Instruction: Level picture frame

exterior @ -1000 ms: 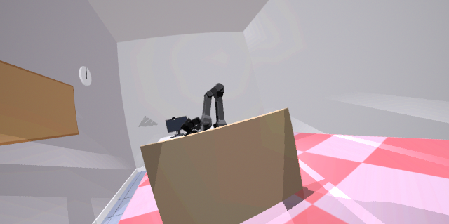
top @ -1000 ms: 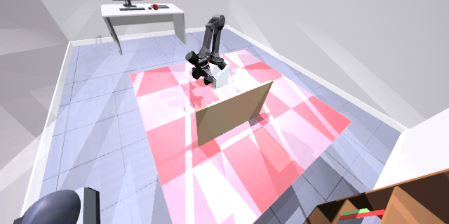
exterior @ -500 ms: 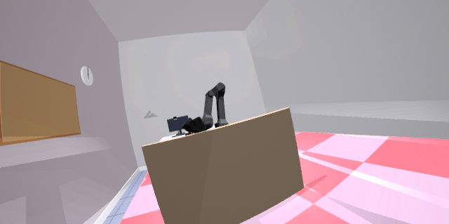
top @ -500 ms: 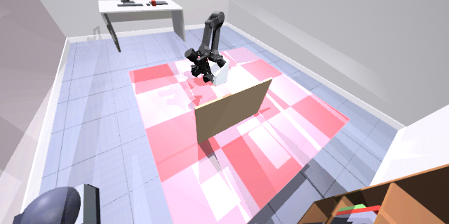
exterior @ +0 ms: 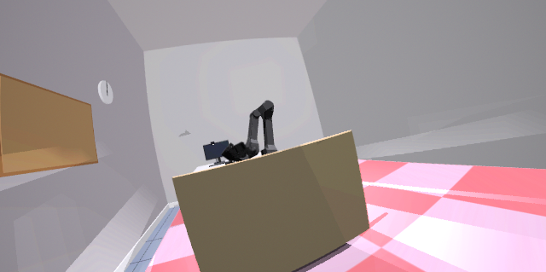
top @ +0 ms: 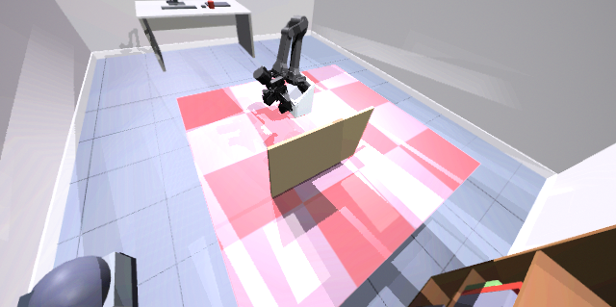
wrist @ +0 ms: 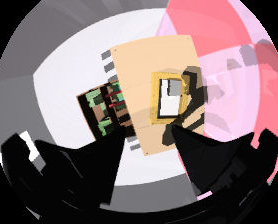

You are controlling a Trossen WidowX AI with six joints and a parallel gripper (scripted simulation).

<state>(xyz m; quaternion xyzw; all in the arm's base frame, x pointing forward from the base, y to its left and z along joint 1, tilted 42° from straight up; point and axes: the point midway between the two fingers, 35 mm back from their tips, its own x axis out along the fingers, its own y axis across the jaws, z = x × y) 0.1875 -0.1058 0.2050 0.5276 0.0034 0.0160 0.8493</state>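
My gripper tip is 200 mm short of the picture frame, 90 mm above it and 30 mm to the right of it. Round my gripper tip: wall panel (210 mm ahead, 100 mm below, 30 mm to the left).
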